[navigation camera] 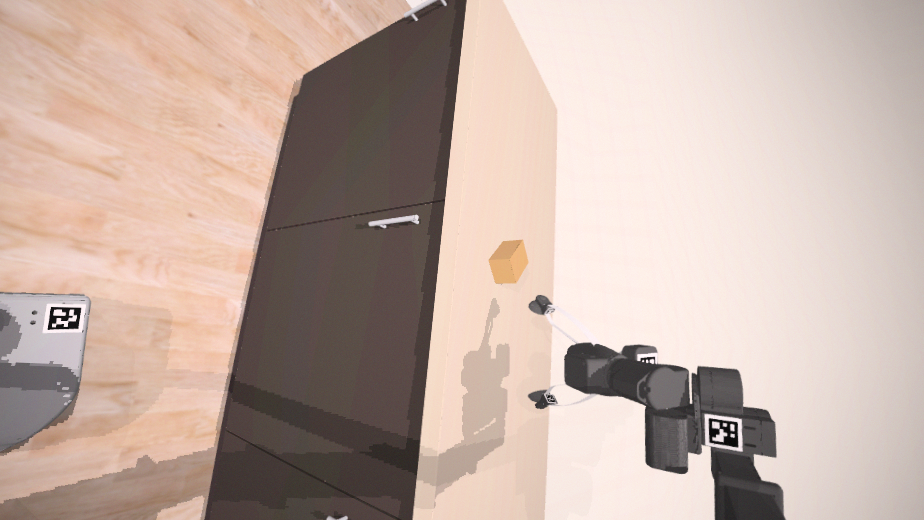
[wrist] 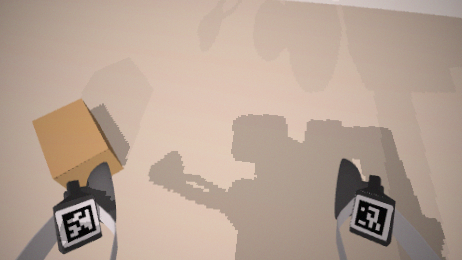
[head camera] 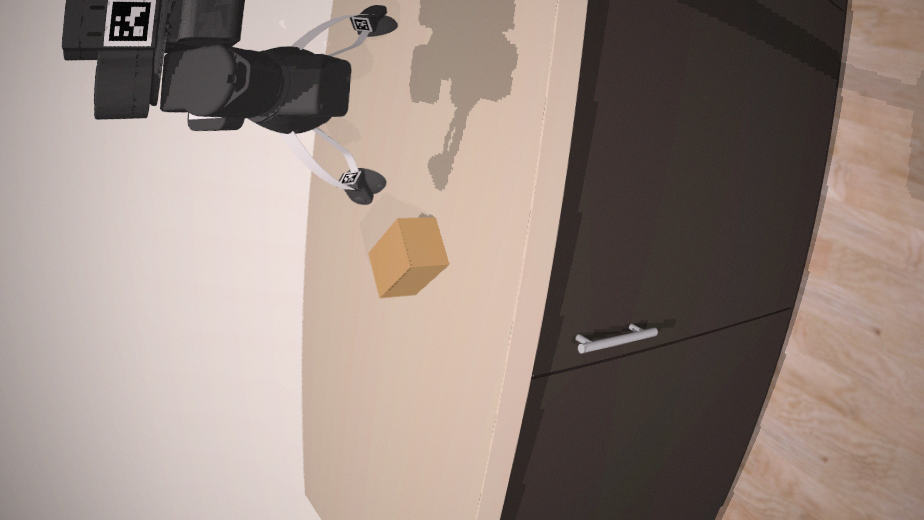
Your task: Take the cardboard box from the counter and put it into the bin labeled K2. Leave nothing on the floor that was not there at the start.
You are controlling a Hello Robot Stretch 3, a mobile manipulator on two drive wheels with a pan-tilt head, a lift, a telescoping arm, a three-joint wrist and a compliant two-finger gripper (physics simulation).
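Frame: origin at the robot's base, x ahead, y left, z up, level; millimetres.
Seen in the pictures: gripper, between the fingertips: (navigation camera: 534, 349) (head camera: 377, 102).
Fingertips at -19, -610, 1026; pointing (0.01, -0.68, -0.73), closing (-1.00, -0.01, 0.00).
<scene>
Offsets run from my fingertips to a thing's middle, as dx, dy, dz. "pt": to the spot under its first point. Level surfaces: height alone.
The cardboard box @(+177, -85, -91) (head camera: 407, 258) (navigation camera: 508, 261) (wrist: 72, 137) is a small plain orange-brown block on the light wooden counter @(dz -115) (head camera: 400, 400) (navigation camera: 497, 161) (wrist: 200, 90). My gripper (head camera: 371, 104) (navigation camera: 540, 351) (wrist: 225, 182) is open and empty, its fingers wide apart above the counter. The box lies outside the span between the fingers, off to the side of one finger. In the wrist view it is at the left, and the left finger covers its lower right corner. The bin labeled K2 does not show in these views.
Dark cabinet fronts @(pt +76, +83, -366) (head camera: 672, 194) (navigation camera: 349, 291) with bar handles @(pt +249, +95, -274) (head camera: 617, 340) (navigation camera: 394, 221) stand below the counter's front edge. A pale wall (head camera: 155, 323) (navigation camera: 743, 194) rises behind the counter. Part of my base (navigation camera: 38, 362) shows on the wooden floor @(dz -1025) (navigation camera: 129, 161).
</scene>
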